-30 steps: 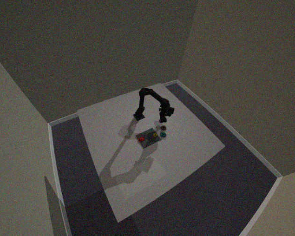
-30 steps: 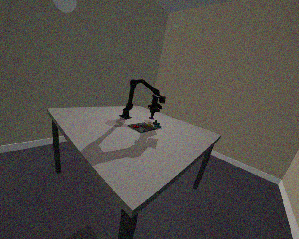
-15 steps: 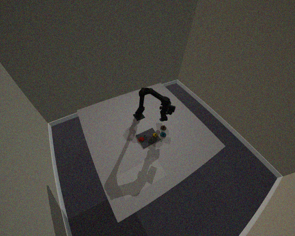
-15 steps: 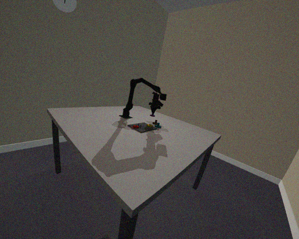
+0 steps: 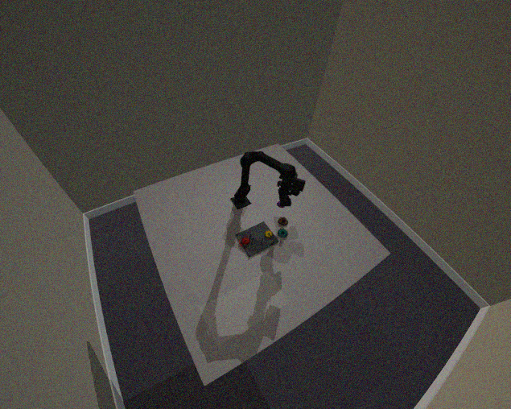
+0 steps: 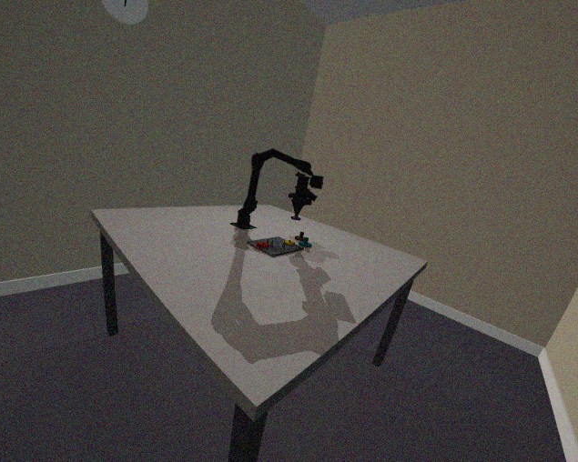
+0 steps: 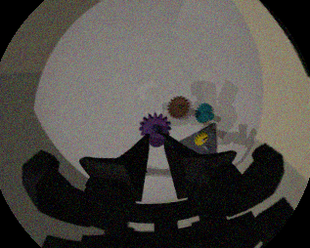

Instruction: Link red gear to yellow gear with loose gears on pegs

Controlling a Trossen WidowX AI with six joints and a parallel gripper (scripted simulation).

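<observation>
Now: the red gear 320 mm to the right of my gripper tip, 100 mm below it and 30 mm ahead of it. Round my gripper tip: brown gear (100 mm below, 70 mm ahead, 30 mm to the right); then purple gear (10 mm below); then teal gear (130 mm ahead, 100 mm to the right, 100 mm below).
</observation>
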